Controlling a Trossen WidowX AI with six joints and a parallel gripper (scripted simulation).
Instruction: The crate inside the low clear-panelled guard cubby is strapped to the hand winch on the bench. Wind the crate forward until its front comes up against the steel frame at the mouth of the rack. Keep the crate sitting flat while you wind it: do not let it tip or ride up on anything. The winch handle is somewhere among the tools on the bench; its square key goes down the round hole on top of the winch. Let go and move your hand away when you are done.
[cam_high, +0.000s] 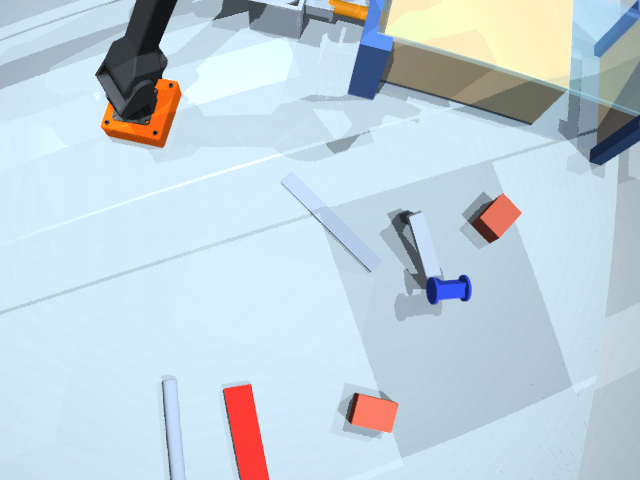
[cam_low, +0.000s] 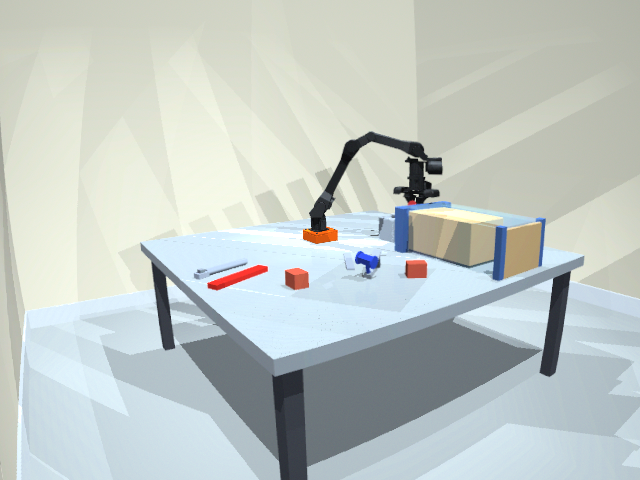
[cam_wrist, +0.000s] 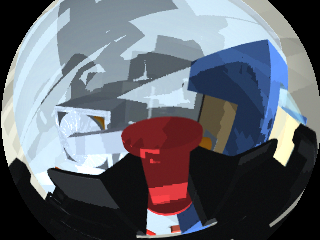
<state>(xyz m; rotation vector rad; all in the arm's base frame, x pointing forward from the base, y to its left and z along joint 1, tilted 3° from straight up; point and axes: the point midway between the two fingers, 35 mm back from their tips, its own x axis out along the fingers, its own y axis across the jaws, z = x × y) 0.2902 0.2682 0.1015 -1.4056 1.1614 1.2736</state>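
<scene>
Now: the grey crank handle 40 mm behind my gripper tip, 10 mm to the right of it and 10 mm below it. The rest, counted from my gripper tip: red knob (20 mm above); then round winch (110 mm behind, 80 mm below, 30 mm to the right); then blue steel frame (60 mm ahead, 30 mm to the right, 10 mm below).
</scene>
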